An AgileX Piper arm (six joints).
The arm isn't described. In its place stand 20 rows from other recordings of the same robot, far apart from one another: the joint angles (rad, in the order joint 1, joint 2, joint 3, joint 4, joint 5, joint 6), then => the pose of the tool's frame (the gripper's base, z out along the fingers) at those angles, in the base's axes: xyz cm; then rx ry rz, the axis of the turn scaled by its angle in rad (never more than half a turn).
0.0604, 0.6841, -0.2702, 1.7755, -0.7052, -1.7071 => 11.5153 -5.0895 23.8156 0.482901 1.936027 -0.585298
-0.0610, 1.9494, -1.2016, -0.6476, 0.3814, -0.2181 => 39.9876 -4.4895 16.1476 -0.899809 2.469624 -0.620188
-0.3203, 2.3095, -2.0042, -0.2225, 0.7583, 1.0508 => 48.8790 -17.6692 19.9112 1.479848 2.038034 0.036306
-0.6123, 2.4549, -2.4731, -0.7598, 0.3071, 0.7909 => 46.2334 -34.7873 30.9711 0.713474 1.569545 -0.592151
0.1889, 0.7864, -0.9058, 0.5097, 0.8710, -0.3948 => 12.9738 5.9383 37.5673 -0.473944 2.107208 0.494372
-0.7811, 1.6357, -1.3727, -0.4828, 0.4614, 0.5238 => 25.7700 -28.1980 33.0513 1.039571 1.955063 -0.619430
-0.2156, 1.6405, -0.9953, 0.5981, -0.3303, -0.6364 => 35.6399 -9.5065 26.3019 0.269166 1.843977 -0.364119
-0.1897, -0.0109, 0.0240, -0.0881, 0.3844, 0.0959 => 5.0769 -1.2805 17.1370 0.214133 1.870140 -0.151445
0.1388, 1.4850, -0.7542, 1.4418, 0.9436, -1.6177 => 25.2428 10.9042 23.5160 -0.848216 2.019999 1.025747
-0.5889, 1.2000, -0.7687, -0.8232, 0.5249, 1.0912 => 18.1665 -16.1561 28.0556 1.199054 1.952576 -0.559719
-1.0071, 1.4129, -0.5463, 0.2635, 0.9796, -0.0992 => 10.8728 -13.5177 15.9821 -1.568727 -2.628972 -0.418763
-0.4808, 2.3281, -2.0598, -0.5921, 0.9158, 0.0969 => 43.9237 -27.4546 20.9266 0.430027 2.628831 -0.865556
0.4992, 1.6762, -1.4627, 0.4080, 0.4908, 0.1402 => 33.8030 20.3699 34.0830 -0.108213 2.244422 0.767243
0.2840, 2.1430, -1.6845, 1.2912, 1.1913, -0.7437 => 40.9183 20.4070 23.5048 -0.582294 2.335115 1.580850
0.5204, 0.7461, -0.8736, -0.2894, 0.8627, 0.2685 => 12.3539 4.8063 36.5832 -0.359894 2.152453 0.098959
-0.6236, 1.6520, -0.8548, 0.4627, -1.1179, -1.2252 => 25.7771 -23.0422 28.4138 0.144309 1.418575 -1.637118
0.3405, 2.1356, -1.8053, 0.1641, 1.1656, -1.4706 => 41.7152 16.2291 21.3137 -2.249918 1.862689 0.065867
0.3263, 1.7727, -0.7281, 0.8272, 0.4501, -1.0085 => 25.7815 11.8006 11.7113 -0.846579 2.692611 0.483054
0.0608, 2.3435, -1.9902, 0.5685, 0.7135, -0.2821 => 52.2757 6.3946 18.7005 -0.025125 2.464294 0.543106
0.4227, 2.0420, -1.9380, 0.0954, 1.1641, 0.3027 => 40.5564 19.1158 29.1075 -0.138966 2.789639 0.319889
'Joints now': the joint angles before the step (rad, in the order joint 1, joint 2, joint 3, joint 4, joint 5, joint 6). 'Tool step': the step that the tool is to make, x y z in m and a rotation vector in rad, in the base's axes. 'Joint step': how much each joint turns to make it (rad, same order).
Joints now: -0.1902 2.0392 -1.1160 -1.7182 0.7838 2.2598
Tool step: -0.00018 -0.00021 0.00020 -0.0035 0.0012 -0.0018
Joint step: 0.0000 0.0000 0.0000 -0.0001 0.0038 -0.0015
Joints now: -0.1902 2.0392 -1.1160 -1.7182 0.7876 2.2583
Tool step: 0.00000 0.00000 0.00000 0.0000 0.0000 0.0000
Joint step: 0.0000 0.0000 0.0000 0.0000 0.0000 0.0000
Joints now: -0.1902 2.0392 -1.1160 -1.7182 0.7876 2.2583
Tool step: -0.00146 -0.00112 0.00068 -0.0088 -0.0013 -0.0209
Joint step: 0.0000 0.0000 0.0000 0.0098 0.0205 0.0001
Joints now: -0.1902 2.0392 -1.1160 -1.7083 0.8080 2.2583
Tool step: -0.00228 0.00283 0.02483 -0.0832 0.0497 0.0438
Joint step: 0.0107 -0.0595 0.0000 0.0040 0.0298 -0.1335
